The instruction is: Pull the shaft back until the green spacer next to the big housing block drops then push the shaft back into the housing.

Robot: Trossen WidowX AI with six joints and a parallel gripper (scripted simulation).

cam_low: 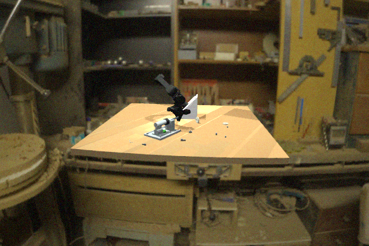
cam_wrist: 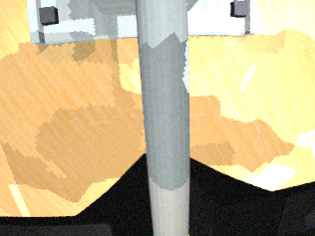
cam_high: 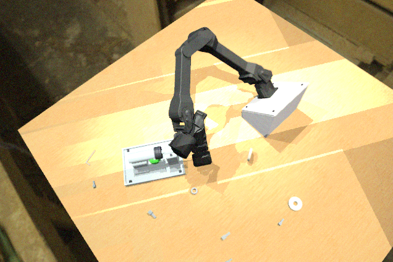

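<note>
My gripper tip is 60 mm short of the grey shaft, 50 mm to the left of it and 30 mm below it. Round my gripper tip: green spacer (130 mm ahead, 120 mm to the right, 30 mm below); then allen key (320 mm to the right, 300 mm ahead, 40 mm below).
</note>
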